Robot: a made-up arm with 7 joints.
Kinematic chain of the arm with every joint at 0, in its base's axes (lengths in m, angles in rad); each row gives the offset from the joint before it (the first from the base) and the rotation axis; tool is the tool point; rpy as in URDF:
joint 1: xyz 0 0 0.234 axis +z
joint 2: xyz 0 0 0 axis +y
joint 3: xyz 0 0 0.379 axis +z
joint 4: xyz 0.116 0 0 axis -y
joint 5: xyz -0.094 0 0.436 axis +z
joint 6: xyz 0 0 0 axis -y
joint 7: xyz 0.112 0 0 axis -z
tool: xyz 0 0 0 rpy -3.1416 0 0
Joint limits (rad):
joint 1: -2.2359..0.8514
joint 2: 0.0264..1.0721
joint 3: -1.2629..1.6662
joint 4: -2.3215..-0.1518
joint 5: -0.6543..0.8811
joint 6: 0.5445..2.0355
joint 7: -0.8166..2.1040
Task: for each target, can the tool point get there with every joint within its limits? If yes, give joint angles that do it. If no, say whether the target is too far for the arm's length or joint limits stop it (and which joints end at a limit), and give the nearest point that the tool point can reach.
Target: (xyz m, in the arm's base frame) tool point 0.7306 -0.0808 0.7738
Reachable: yes | joints 0.0155 0.2914 -0.1625 -1.0784 0.4295 1.6351 1.5308
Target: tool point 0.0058 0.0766 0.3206
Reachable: no: joint limits stop it (at a limit: joint 3, joint 4, joint 6) | nearest point 0.0357 0.4719 0.3090 | short by 0.397 m
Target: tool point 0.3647 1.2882 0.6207
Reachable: no: too far | nearest point 0.2705 0.8653 0.5120 | short by 0.447 m
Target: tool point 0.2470 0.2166 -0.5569
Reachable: no: joint limits stop it (at a limit: joint 2, joint 4) | nearest point 0.2704 0.2371 -0.2437 | short by 0.315 m
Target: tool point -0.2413 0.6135 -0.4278
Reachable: no: joint limits stop it (at a limit: joint 1, joint 2) | nearest point -0.0696 0.5017 -0.1258 | short by 0.365 m
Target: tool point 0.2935 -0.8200 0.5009
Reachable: yes | joints -1.4313 0.7875 0.3831 -0.7408 0.1569 0.9931 1.6581
